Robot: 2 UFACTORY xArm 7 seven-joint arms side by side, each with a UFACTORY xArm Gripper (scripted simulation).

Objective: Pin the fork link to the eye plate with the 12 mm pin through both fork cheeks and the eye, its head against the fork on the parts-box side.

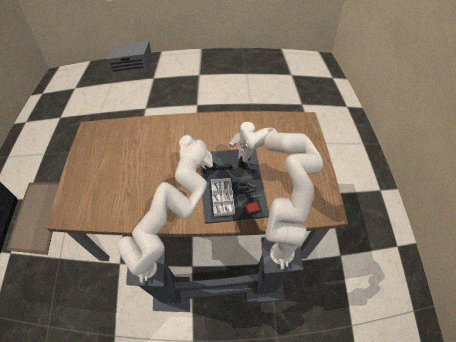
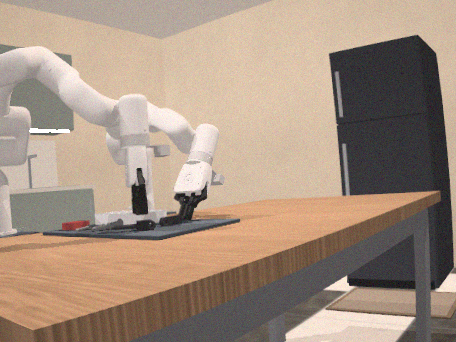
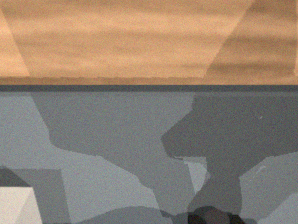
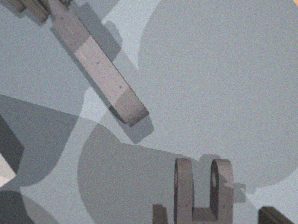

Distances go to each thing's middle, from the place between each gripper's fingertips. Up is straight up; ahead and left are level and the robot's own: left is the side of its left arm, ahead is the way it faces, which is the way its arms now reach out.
Now: the dark mat [image 1: 239, 176] 100 mm behind my right hand [image 2: 140, 214], 90 mm to the left of it and 60 mm below it.
My left gripper is now 10 cm past the dark mat, 10 cm to the left of it and 3 cm above it.
